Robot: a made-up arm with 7 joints.
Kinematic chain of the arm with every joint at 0, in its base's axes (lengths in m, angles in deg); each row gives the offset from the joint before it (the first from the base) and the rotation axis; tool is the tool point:
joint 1: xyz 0 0.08 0 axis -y
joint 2: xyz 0 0.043 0 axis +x
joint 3: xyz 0 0 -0.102 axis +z
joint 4: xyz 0 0 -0.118 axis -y
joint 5: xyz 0 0 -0.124 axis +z
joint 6: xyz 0 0 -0.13 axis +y
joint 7: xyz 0 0 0 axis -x
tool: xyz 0 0 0
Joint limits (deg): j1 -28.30..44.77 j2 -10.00..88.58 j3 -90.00..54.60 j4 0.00..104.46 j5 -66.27..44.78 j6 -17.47..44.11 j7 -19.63..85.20
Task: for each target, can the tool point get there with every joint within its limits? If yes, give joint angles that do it. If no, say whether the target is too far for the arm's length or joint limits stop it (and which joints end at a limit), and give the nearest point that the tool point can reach.
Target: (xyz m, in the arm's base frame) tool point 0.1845 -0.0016 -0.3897
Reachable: yes | joints 16.29 1.98 -64.04 37.58 -7.89 5.15 10.23
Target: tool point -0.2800 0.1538 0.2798
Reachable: no: joint limits stop it (at a limit: joint 1, joint 2, joint 3, joint 4) | nearest point -0.0373 0.2845 0.2399 | short by 0.279 m
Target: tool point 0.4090 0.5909 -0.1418
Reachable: no: too far | nearest point 0.2811 0.4676 -0.1245 | short by 0.179 m
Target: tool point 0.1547 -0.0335 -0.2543
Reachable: yes | joints 9.91 16.71 -64.67 89.90 9.64 12.48 58.27
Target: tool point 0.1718 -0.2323 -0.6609
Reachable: no: too far | nearest point 0.1073 -0.0581 -0.4130 | short by 0.310 m
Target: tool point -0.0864 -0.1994 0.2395
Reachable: no: joint limits stop it (at a limit: joint 1, joint 2, joint 3, joint 4) | nearest point -0.0529 -0.1464 -0.0982 | short by 0.343 m
